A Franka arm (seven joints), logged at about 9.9 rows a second.
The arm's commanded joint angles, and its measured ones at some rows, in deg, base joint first. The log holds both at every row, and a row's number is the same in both.
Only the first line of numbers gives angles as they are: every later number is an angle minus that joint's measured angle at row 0.
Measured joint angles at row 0:
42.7, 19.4, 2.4, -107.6, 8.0, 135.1, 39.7
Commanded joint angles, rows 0 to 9:
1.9, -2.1, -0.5, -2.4, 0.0, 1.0, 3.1
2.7, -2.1, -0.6, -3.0, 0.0, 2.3, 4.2
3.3, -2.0, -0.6, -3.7, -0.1, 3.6, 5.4
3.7, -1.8, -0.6, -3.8, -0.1, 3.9, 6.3
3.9, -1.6, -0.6, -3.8, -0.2, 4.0, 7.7
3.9, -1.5, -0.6, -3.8, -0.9, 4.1, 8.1
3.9, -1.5, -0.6, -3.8, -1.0, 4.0, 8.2
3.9, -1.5, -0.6, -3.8, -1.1, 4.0, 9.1
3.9, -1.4, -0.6, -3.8, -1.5, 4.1, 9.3
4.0, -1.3, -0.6, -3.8, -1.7, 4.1, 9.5
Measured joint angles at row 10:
3.2, -0.1, -0.1, -2.5, -0.4, 3.6, 7.4
